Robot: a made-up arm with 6 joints.
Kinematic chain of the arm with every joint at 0, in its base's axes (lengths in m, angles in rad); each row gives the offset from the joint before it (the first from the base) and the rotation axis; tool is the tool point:
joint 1: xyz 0 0 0.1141 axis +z
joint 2: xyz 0 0.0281 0 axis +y
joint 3: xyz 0 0 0.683 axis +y
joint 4: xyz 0 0 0.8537 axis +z
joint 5: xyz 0 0 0 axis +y
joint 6: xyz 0 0 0.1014 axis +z
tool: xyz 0 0 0
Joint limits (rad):
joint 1: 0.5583..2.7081
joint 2: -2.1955..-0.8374
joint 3: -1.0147..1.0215
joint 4: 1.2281..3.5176
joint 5: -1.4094..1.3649
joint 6: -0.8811..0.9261
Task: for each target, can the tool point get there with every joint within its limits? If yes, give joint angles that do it. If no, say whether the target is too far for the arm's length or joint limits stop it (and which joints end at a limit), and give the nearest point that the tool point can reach.
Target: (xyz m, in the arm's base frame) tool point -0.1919 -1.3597 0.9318
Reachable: yes | joints 1.4556 -1.2843 0.4589 2.9186 0.2840 -0.4683
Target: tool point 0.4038 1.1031 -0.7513
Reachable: no: joint limits stop it (at a limit: joint 1, joint 2, joint 3, joint 4, joint 5) | nearest point 0.4460 -0.1335 -1.1510 | short by 1.300 m
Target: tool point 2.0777 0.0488 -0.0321
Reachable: no: too far | nearest point 1.4492 -0.5964 -0.0086 | short by 0.901 m
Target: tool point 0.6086 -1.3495 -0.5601
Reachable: yes | joints 2.0042 -1.8644 -0.2316 1.7222 -0.1373 0.1918
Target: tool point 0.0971 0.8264 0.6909
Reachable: no: joint limits stop it (at a limit: joint 1, joint 2, joint 3, joint 5) | nearest point 0.2760 -0.0765 1.4144 | short by 1.171 m
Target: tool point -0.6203 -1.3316 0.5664
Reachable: yes | joints 1.0993 -0.9460 -0.5680 1.5808 -0.9137 -0.1896
